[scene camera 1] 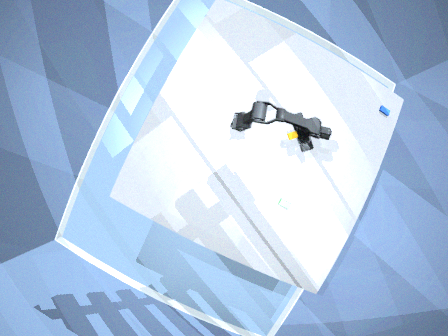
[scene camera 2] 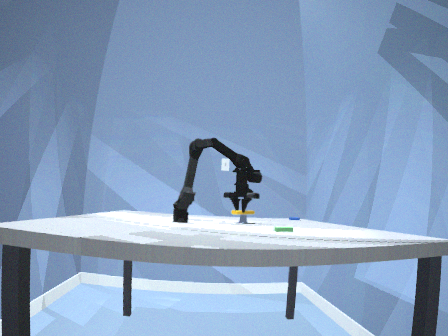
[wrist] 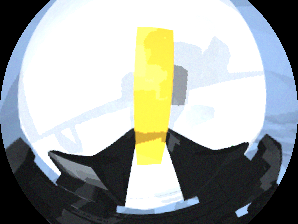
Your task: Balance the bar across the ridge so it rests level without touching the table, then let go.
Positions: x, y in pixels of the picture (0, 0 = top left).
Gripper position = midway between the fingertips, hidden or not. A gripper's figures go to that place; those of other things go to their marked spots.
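Scene:
The gripper (wrist: 150, 131) is 0.10 m from the lens, while a bar (wrist: 153, 72) is 0.07 m from the lens.

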